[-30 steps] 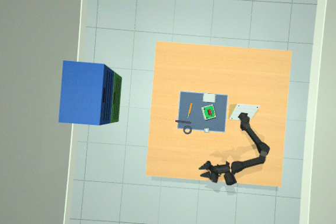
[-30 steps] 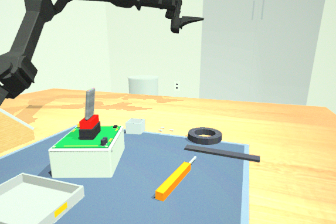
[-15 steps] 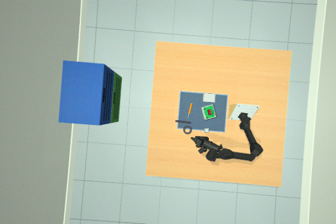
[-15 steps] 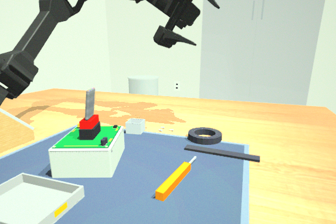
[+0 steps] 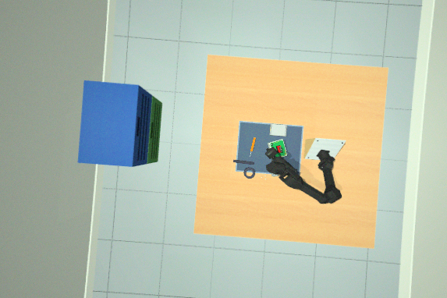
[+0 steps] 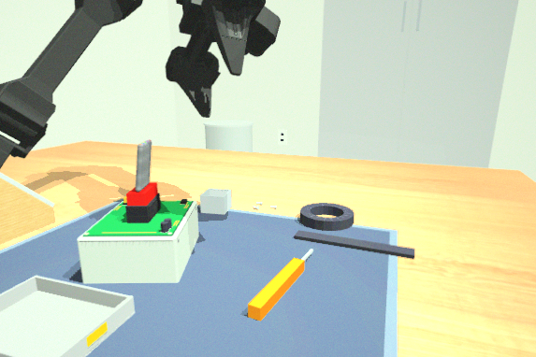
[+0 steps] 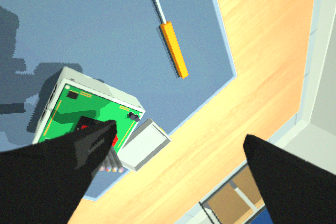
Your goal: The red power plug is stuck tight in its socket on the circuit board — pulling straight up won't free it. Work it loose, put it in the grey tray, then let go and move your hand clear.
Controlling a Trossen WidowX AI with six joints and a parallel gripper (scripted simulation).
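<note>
My gripper tip is now 11 cm above the red power plug, 8 cm past it and 4 cm to the left of it. Round my gripper tip: blue mat (19 cm below, 3 cm to the right, 3 cm behind); dark flat bar (19 cm below, 13 cm ahead, 9 cm to the left).
</note>
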